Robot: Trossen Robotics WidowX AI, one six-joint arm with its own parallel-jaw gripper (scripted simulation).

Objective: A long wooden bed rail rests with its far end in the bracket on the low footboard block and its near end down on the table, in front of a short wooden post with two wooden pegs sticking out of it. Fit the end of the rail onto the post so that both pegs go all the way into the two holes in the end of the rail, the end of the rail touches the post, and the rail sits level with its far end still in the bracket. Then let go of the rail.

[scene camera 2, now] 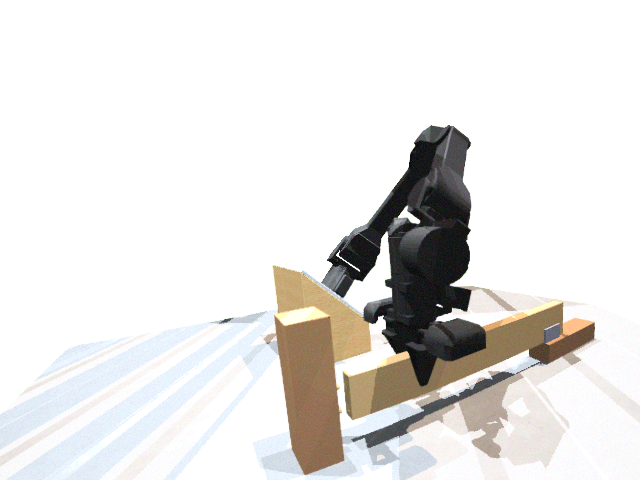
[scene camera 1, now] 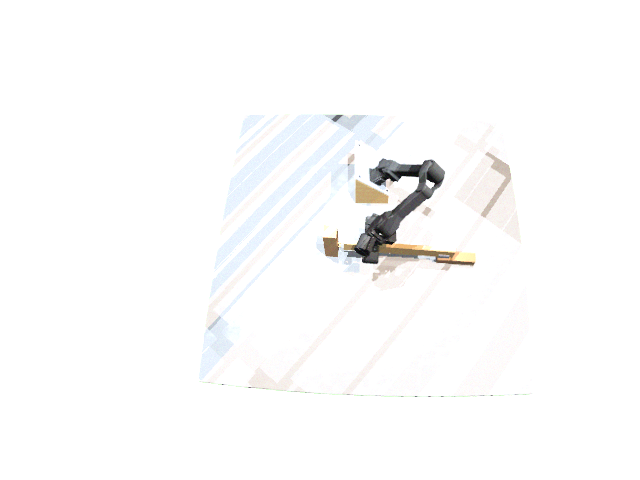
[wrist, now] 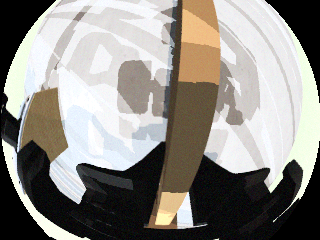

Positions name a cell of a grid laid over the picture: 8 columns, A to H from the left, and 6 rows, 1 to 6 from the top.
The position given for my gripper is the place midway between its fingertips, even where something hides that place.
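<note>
I see my gripper (scene camera 2: F5), and the wrist view gives me the gripper (wrist: E4) too. A wooden post (scene camera 2: D5) is there, along with a wooden bed rail (scene camera 2: E5). From scene camera 1 I can see both the rail (scene camera 1: F4) and the post (scene camera 1: E4).
</note>
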